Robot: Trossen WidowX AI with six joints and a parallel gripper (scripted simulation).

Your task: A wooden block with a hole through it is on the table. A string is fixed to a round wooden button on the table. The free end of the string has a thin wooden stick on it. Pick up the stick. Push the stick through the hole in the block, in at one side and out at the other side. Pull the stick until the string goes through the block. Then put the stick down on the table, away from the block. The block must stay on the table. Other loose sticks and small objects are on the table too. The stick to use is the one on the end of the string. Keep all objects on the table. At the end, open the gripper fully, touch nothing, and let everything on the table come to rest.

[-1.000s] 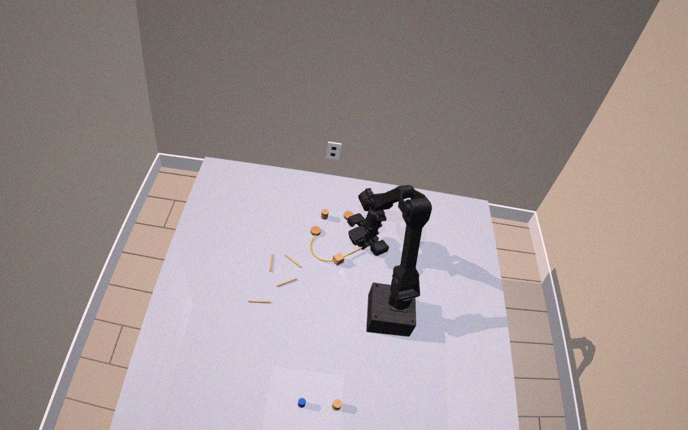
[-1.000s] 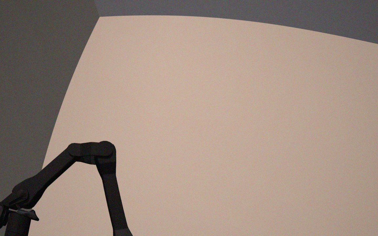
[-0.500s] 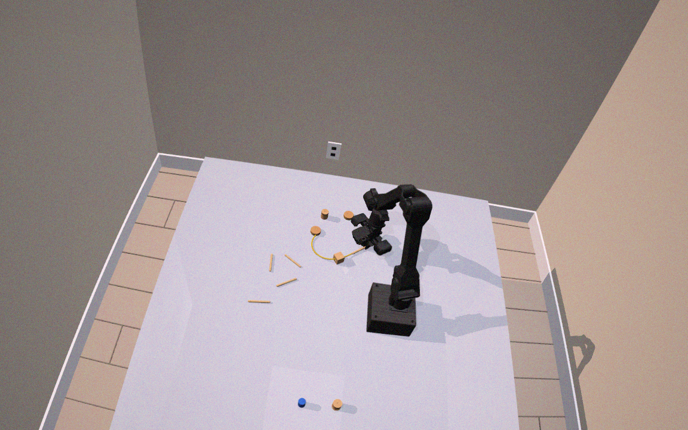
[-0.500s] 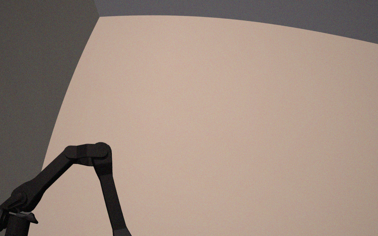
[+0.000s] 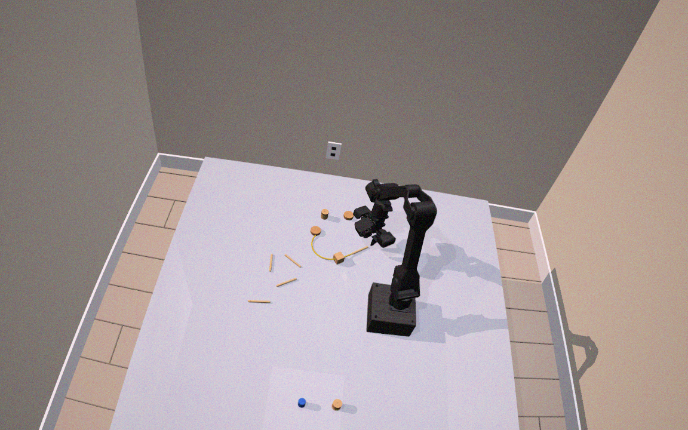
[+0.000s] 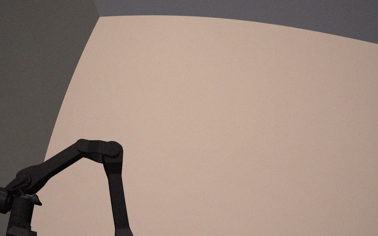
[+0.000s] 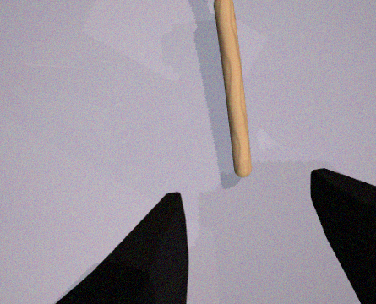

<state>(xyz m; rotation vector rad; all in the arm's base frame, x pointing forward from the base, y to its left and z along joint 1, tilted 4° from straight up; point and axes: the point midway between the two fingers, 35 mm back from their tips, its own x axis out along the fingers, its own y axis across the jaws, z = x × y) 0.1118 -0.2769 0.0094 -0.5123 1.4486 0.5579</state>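
My gripper tip is 30 mm short of the thin wooden stick, 20 mm to the right of it and 40 mm above it. Round my gripper tip: wooden block (100 mm ahead, 70 mm to the left, 30 mm below); blue peg (160 mm ahead, 640 mm to the left, 30 mm below); round wooden button (200 mm ahead, 40 mm to the right, 40 mm below).
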